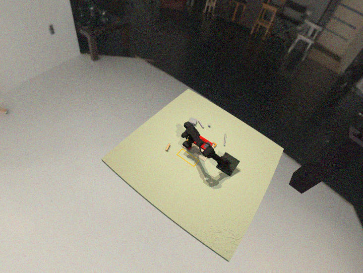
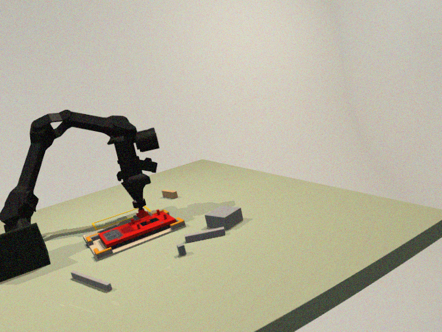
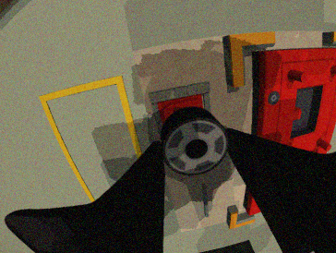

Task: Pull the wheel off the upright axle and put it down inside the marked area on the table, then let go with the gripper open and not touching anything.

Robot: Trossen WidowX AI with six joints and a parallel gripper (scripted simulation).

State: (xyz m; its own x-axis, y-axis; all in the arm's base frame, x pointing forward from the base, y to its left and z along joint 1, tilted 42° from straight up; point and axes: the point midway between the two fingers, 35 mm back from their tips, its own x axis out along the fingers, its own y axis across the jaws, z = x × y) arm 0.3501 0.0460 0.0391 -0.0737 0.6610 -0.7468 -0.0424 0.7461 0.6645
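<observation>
Now: the dark upright axle 1 cm below my gripper tip. Also, from my gripper tip: tan block (14 cm to the left, 14 cm ahead, 4 cm below); then wheel (right at my gripper tip); then grey box (27 cm to the right, 16 cm ahead, 3 cm below).
</observation>
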